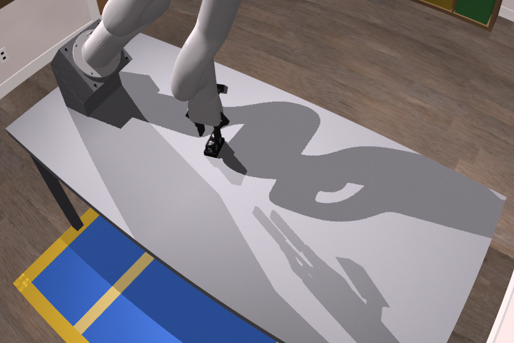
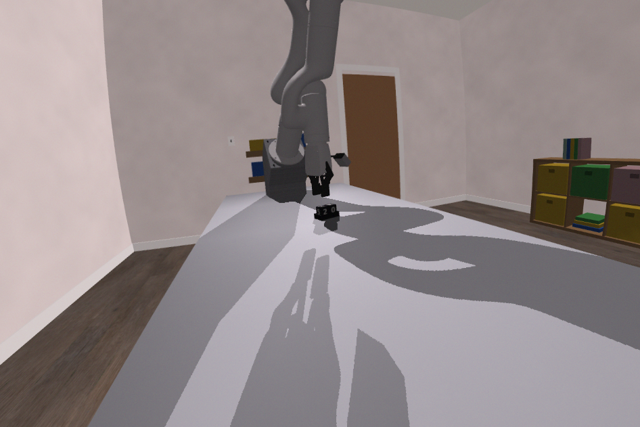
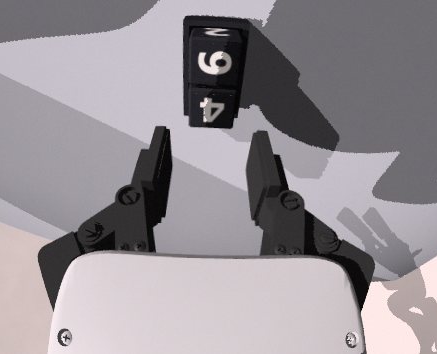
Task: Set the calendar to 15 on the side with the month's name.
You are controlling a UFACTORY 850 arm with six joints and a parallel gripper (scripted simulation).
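Right now the black number cube is 7 cm below my hand. Round my hand: black tray (1 cm behind, 2 cm to the left, 9 cm below).
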